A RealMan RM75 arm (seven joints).
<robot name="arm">
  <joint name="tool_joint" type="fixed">
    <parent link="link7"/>
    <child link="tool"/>
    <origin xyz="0 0 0" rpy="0 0 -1.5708"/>
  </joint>
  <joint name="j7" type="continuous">
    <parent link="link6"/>
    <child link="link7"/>
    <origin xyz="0.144 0 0" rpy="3.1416 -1.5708 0"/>
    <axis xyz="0 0 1"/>
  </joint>
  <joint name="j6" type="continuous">
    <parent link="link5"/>
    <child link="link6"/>
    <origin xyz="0 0 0" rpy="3.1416 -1.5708 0"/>
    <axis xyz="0 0 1"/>
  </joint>
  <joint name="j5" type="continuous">
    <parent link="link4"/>
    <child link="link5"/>
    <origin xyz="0 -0.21 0" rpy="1.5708 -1.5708 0"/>
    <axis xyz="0 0 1"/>
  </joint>
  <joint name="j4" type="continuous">
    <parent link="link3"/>
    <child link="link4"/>
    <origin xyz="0 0 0" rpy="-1.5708 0 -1.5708"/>
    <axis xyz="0 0 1"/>
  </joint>
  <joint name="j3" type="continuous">
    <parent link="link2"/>
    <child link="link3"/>
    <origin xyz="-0.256 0 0" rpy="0 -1.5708 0"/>
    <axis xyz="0 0 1"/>
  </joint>
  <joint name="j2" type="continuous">
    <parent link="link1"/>
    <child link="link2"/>
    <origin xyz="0 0 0" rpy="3.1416 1.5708 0"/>
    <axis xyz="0 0 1"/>
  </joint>
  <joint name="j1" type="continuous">
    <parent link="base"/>
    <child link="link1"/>
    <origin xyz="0 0 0.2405" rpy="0 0 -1.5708"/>
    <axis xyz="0 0 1"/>
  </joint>
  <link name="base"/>
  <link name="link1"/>
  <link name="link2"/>
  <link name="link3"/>
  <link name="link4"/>
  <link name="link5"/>
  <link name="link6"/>
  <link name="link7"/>
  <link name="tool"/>
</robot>
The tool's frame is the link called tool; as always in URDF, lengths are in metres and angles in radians. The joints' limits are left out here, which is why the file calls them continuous.
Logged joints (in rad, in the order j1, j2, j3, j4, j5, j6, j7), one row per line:
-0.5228 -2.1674 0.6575 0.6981 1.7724 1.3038 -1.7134
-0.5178 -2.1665 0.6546 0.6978 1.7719 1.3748 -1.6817
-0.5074 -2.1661 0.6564 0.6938 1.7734 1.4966 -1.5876
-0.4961 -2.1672 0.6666 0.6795 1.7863 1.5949 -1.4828
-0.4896 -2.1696 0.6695 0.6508 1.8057 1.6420 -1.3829
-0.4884 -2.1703 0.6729 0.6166 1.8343 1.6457 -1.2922
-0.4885 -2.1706 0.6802 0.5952 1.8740 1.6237 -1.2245
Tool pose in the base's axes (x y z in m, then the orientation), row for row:
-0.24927 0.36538 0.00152 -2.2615 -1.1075 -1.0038
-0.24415 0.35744 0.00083 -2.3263 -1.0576 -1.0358
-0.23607 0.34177 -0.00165 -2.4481 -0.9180 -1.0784
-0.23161 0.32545 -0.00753 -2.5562 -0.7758 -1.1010
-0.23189 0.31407 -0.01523 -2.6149 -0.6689 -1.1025
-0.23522 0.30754 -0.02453 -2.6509 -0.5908 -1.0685
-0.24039 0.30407 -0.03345 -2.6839 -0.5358 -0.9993
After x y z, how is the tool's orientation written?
As a rotation vector, in radians.
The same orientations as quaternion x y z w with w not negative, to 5 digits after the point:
-0.81497 -0.39911 -0.36174 0.21372
-0.82815 -0.37650 -0.36874 0.19093
-0.85499 -0.32061 -0.37663 0.15604
-0.87768 -0.26637 -0.37803 0.12580
-0.89115 -0.22796 -0.37573 0.11276
-0.90265 -0.20117 -0.36383 0.11128
-0.91519 -0.18270 -0.34075 0.11376

